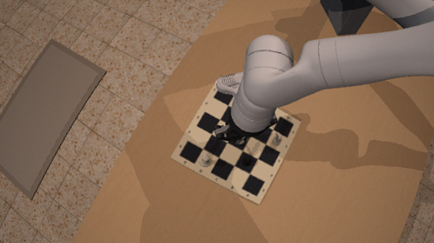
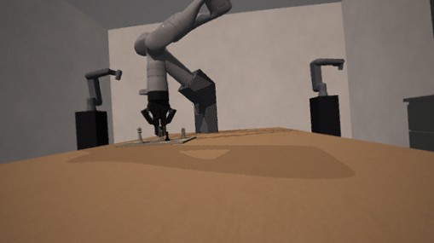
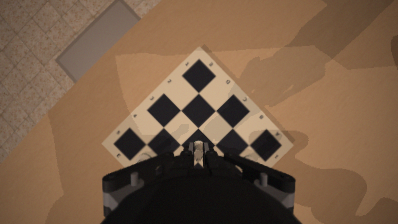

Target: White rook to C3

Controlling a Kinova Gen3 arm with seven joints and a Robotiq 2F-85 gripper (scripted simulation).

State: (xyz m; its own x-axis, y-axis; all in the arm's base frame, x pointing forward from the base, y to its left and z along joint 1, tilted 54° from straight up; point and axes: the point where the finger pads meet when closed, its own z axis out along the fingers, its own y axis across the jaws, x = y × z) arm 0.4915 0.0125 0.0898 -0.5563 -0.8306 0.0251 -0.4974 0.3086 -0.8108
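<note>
Right now my hand is 4 cm above the chessboard. Also, from my hand: black piece: 4 cm ahead, 3 cm to the left, 2 cm below.
</note>
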